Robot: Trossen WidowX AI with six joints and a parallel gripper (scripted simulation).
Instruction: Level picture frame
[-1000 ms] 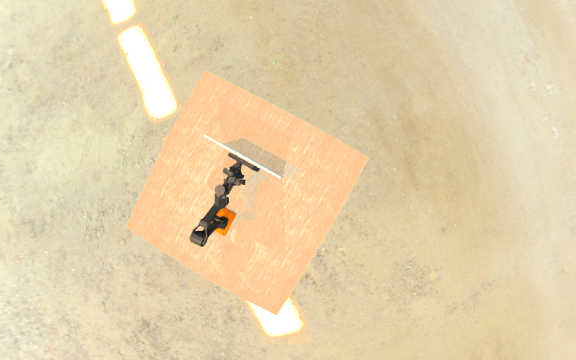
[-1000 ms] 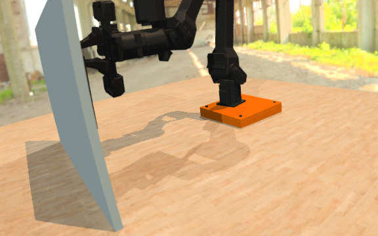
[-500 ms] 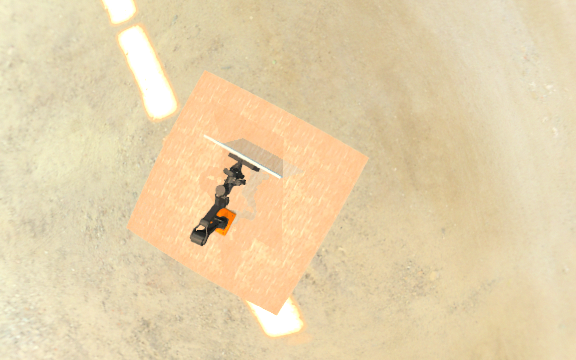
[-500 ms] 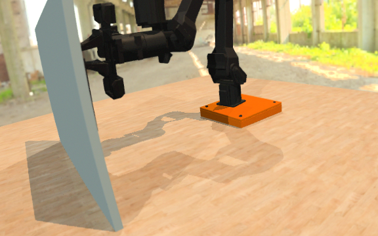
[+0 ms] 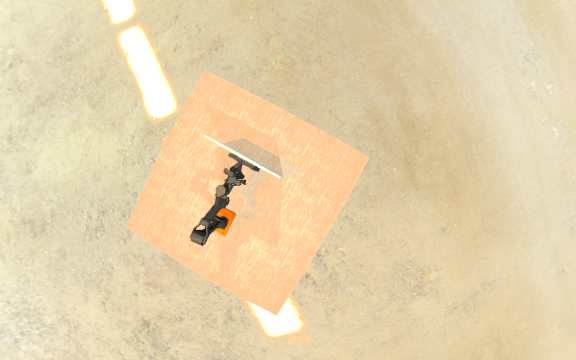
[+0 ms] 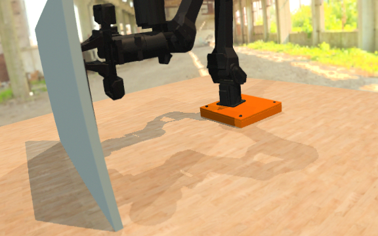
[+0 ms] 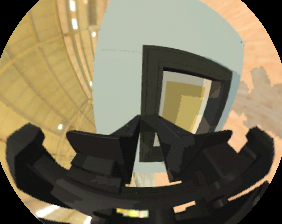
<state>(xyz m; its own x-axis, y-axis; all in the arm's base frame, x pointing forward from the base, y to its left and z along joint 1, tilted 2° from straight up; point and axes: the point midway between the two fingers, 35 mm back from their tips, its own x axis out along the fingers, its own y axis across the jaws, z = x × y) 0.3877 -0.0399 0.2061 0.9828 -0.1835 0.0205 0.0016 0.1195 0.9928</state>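
Right now the picture frame is 50 mm below my gripper tip and 10 mm to the right of it. Also, from my gripper tip: grey wall panel: 70 mm below, 20 mm ahead, 10 mm to the right.
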